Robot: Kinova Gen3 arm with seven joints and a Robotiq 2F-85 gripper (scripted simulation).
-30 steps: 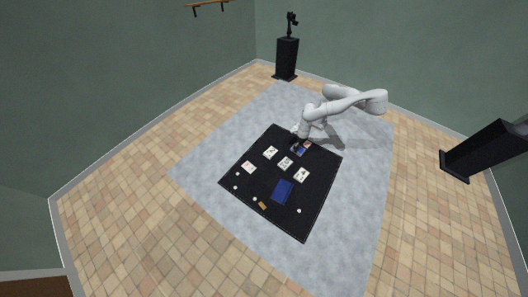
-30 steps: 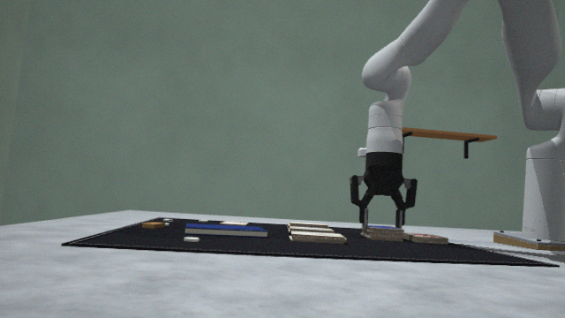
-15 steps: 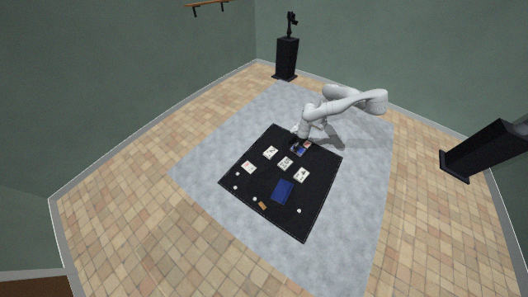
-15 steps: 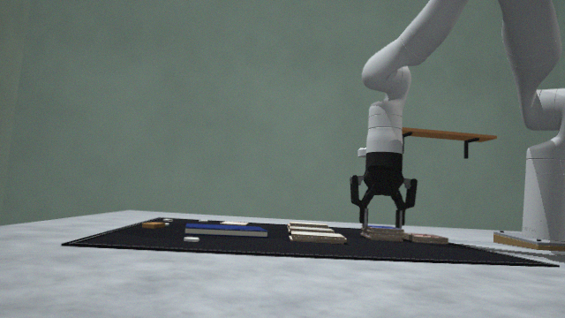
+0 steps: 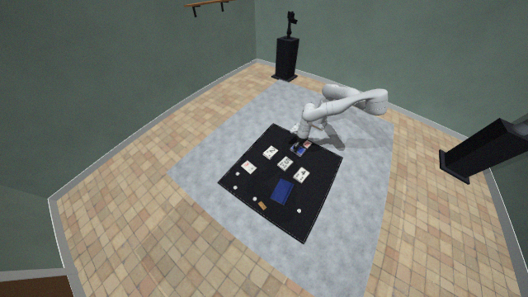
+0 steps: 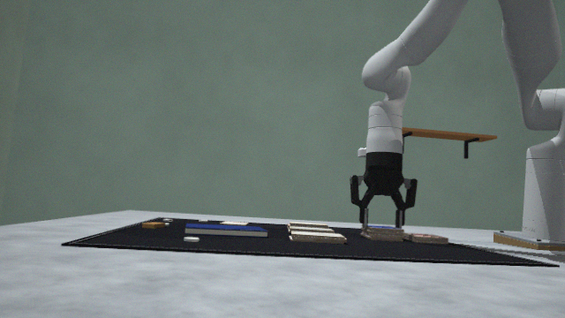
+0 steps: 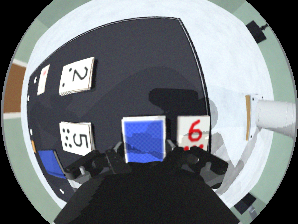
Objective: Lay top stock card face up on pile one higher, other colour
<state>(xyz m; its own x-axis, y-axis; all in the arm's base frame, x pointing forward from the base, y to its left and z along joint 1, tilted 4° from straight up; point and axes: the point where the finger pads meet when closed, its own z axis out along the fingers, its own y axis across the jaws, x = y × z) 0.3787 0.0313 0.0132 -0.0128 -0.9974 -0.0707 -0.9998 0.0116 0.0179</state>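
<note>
Right now my hand is 10 mm above the blue-backed card.
</note>
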